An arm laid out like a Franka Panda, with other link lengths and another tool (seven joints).
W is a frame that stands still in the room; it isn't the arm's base.
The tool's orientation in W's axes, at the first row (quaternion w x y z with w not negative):
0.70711, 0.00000, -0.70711, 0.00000
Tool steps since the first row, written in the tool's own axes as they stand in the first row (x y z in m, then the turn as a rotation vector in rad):
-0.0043, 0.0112, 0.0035, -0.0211, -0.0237, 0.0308
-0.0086, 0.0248, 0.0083, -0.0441, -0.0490, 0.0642
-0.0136, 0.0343, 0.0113, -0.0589, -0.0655, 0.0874
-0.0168, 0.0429, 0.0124, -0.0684, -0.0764, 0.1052
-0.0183, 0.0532, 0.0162, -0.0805, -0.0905, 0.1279
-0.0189, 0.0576, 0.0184, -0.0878, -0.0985, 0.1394
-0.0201, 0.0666, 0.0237, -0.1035, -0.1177, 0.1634
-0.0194, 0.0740, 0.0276, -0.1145, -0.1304, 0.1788
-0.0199, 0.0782, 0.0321, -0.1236, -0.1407, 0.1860
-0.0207, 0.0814, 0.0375, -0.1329, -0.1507, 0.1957
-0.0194, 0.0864, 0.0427, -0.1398, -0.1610, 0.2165
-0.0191, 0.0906, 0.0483, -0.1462, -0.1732, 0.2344
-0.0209, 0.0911, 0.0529, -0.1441, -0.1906, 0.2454
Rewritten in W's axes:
-0.0035, 0.0112, -0.0043, -0.0308, -0.0237, -0.0211
-0.0083, 0.0248, -0.0086, -0.0642, -0.0490, -0.0441
-0.0113, 0.0343, -0.0136, -0.0874, -0.0655, -0.0589
-0.0124, 0.0429, -0.0168, -0.1052, -0.0764, -0.0684
-0.0162, 0.0532, -0.0183, -0.1279, -0.0905, -0.0805
-0.0184, 0.0576, -0.0189, -0.1394, -0.0985, -0.0878
-0.0237, 0.0666, -0.0201, -0.1634, -0.1177, -0.1035
-0.0276, 0.0740, -0.0194, -0.1788, -0.1304, -0.1145
-0.0321, 0.0782, -0.0199, -0.1860, -0.1407, -0.1236
-0.0375, 0.0814, -0.0207, -0.1957, -0.1507, -0.1329
-0.0427, 0.0864, -0.0194, -0.2165, -0.1610, -0.1398
-0.0483, 0.0906, -0.0191, -0.2344, -0.1732, -0.1462
-0.0529, 0.0911, -0.0209, -0.2454, -0.1906, -0.1441

